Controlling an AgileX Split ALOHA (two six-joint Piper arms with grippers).
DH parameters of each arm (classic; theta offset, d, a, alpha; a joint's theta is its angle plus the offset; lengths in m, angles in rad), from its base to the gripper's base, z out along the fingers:
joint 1: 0 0.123 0 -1.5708
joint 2: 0.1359 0 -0.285 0
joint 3: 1.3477 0 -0.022 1.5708
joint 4: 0 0.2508 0 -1.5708
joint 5: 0 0 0.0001 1.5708
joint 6: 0 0.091 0 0
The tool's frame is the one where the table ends.
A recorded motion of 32 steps. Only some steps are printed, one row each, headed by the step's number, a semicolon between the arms.
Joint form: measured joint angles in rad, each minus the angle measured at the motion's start. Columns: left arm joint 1, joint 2, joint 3, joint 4, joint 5, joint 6; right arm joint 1, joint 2, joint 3, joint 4, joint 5, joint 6.
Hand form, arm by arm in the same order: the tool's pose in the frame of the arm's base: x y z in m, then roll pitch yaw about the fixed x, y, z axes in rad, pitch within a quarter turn. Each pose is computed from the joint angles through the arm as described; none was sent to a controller.
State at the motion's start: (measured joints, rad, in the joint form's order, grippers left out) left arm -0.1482 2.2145 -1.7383 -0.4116 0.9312 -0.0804; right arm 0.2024 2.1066 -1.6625 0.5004 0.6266 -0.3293
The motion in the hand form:
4: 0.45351 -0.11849 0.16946 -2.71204 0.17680 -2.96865; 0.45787 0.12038 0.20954 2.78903 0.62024 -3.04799
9: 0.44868 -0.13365 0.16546 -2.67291 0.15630 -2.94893; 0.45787 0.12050 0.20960 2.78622 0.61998 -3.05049
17: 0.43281 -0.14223 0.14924 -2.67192 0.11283 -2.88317; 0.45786 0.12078 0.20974 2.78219 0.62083 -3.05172
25: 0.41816 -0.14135 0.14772 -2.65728 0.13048 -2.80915; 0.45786 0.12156 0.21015 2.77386 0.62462 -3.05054
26: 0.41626 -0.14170 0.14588 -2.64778 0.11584 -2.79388; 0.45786 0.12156 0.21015 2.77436 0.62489 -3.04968
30: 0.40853 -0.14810 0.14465 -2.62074 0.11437 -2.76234; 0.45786 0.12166 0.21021 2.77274 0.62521 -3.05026
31: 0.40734 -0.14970 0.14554 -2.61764 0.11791 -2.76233; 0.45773 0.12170 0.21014 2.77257 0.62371 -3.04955
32: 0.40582 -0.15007 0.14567 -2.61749 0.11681 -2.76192; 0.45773 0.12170 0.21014 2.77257 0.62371 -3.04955
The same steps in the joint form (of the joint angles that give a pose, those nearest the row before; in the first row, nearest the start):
4: -0.0427 0.0000 0.0000 -0.0233 -0.0226 -0.0220; 0.0000 0.0000 0.0000 0.0053 0.0000 0.0000
9: -0.0716 0.0000 0.0219 -0.0703 -0.0480 -0.0370; 0.0000 0.0000 0.0000 0.0077 0.0000 0.0000
17: -0.0998 -0.0228 0.1311 -0.0905 -0.1258 -0.0959; 0.0000 0.0000 0.0000 0.0137 0.0000 -0.0042
25: -0.1112 -0.0803 0.2465 -0.1117 -0.2307 -0.1282; 0.0000 0.0000 0.0000 0.0300 0.0000 -0.0196
26: -0.1112 -0.0820 0.2591 -0.1317 -0.2359 -0.1296; 0.0000 0.0000 0.0000 0.0300 0.0000 -0.0204
30: -0.1296 -0.1025 0.3070 -0.1762 -0.2858 -0.1296; 0.0000 0.0000 0.0000 0.0323 0.0000 -0.0220
31: -0.1342 -0.1070 0.3119 -0.1789 -0.2919 -0.1296; 0.0000 0.0000 0.0000 0.0323 0.0017 -0.0220
32: -0.1360 -0.1113 0.3191 -0.1807 -0.2945 -0.1296; 0.0000 0.0000 0.0000 0.0323 0.0017 -0.0220

